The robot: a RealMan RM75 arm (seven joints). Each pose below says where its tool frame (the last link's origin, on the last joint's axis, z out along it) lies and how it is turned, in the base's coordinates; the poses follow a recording.
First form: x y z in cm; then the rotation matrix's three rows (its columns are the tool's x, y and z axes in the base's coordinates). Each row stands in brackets.
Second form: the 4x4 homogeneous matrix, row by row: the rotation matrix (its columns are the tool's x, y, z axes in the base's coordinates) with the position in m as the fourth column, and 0 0 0 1 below. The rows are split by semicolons. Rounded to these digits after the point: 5 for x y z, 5 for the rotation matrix.
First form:
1: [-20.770 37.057 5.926], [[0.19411 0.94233 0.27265], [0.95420 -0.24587 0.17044], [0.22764 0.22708 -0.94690]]
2: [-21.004 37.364 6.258], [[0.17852 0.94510 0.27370], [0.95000 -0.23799 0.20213], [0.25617 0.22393 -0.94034]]
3: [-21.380 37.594 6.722], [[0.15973 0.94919 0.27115], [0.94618 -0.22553 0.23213], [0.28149 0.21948 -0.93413]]
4: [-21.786 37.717 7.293], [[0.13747 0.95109 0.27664], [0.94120 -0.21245 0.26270], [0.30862 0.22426 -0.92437]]
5: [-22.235 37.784 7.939], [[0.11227 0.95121 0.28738], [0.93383 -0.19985 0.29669], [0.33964 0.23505 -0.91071]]
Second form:
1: 0.19411 0.94233 0.27265 -0.20770; 0.95420 -0.24587 0.17044 0.37057; 0.22764 0.22708 -0.94690 0.05926; 0 0 0 1
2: 0.17852 0.94510 0.27370 -0.21004; 0.95000 -0.23799 0.20213 0.37364; 0.25617 0.22393 -0.94034 0.06258; 0 0 0 1
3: 0.15973 0.94919 0.27115 -0.21380; 0.94618 -0.22553 0.23213 0.37594; 0.28149 0.21948 -0.93413 0.06722; 0 0 0 1
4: 0.13747 0.95109 0.27664 -0.21786; 0.94120 -0.21245 0.26270 0.37717; 0.30862 0.22426 -0.92437 0.07293; 0 0 0 1
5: 0.11227 0.95121 0.28738 -0.22235; 0.93383 -0.19985 0.29669 0.37784; 0.33964 0.23505 -0.91071 0.07939; 0 0 0 1
